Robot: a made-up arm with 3 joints. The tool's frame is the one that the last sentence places.
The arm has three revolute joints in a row. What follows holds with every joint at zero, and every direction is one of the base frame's.
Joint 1 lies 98.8 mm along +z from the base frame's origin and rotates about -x.
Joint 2 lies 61.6 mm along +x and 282 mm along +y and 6.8 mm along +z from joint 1 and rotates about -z.
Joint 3 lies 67.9 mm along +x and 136.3 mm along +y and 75.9 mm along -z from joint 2 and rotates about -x.
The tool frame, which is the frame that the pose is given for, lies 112.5 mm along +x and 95.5 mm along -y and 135.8 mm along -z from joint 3; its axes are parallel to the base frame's.
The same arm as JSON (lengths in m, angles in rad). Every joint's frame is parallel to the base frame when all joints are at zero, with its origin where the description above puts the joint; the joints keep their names.
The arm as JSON. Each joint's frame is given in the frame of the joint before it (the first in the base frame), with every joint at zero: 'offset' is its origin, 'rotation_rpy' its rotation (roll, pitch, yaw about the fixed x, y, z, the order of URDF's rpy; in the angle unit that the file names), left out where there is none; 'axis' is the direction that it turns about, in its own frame. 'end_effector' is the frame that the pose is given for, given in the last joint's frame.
{"length_unit": "m", "angle_unit": "rad", "chain": [{"id": "joint 1", "offset": [0.0, 0.0, 0.0988], "axis": [-1.0, 0.0, 0.0]}, {"id": "joint 2", "offset": [0.0616, 0.282, 0.0068], "axis": [0.0, 0.0, -1.0]}, {"id": "joint 3", "offset": [0.0679, 0.1363, -0.0759], "axis": [-1.0, 0.0, 0.0]}], "end_effector": {"offset": [0.1125, -0.0955, -0.1358]}}
